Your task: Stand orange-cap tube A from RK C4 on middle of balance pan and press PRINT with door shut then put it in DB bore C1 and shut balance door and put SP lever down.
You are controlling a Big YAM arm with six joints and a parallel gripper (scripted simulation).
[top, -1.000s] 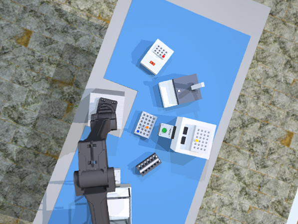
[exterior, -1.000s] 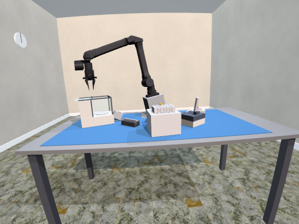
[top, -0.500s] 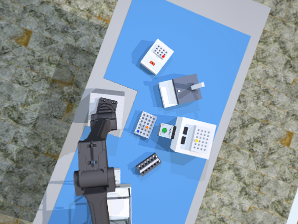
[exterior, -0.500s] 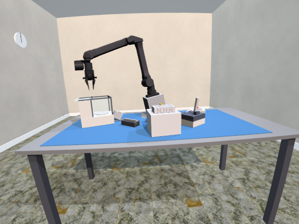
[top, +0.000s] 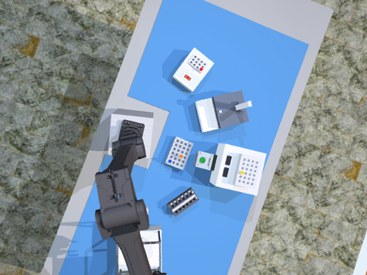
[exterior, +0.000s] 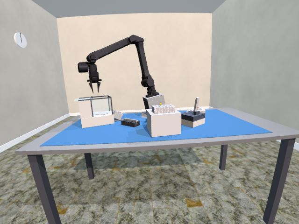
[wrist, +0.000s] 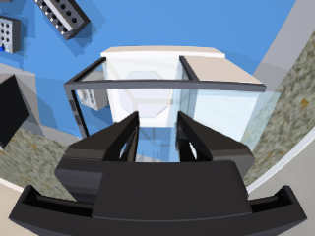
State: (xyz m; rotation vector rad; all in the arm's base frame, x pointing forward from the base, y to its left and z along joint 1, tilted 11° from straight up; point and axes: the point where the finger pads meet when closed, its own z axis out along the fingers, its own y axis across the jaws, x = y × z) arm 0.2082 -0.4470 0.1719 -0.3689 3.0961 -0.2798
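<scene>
Right now my hand is 45 cm to the right of the tube rack RK and 24 cm above it. From my hand the other things lie so: white key: 11 cm behind, 16 cm to the left, 19 cm below; then balance door: 5 cm behind, 7 cm to the right, 5 cm below; then black magnet block: 7 cm ahead, 24 cm to the left, 24 cm below.
</scene>
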